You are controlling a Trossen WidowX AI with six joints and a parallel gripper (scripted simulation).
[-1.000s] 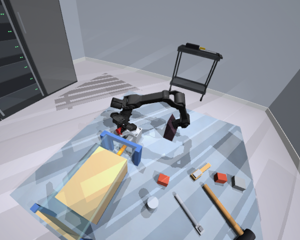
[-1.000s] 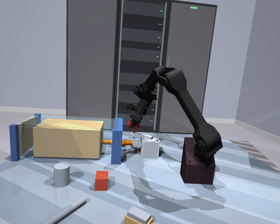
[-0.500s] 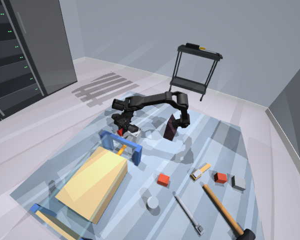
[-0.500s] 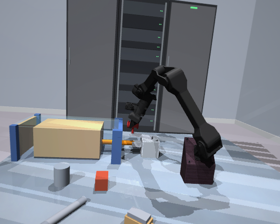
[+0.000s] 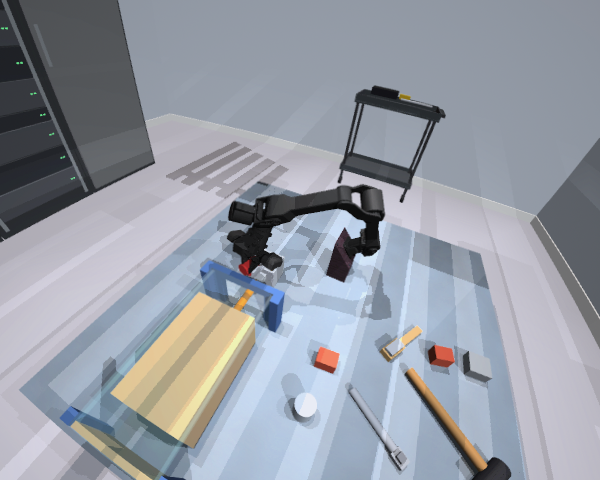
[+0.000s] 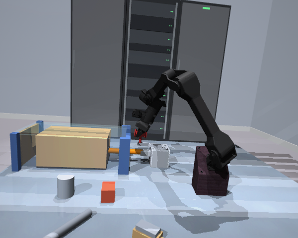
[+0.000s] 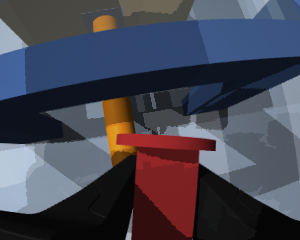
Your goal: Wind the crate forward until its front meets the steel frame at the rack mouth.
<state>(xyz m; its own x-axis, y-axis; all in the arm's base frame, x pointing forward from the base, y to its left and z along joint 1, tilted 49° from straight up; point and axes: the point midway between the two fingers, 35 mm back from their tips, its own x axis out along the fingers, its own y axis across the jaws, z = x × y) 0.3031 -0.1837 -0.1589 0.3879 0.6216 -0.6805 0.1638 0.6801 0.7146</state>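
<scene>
Now: gripper tip 5 cm past the crank handle, 1 cm to the right of it and 3 cm above it. Also, from my gripper tip: red knob 2 cm behind; then grey winch 13 cm behind, 10 cm below; then frame 4 cm ahead, 3 cm to the left, 3 cm below.
</scene>
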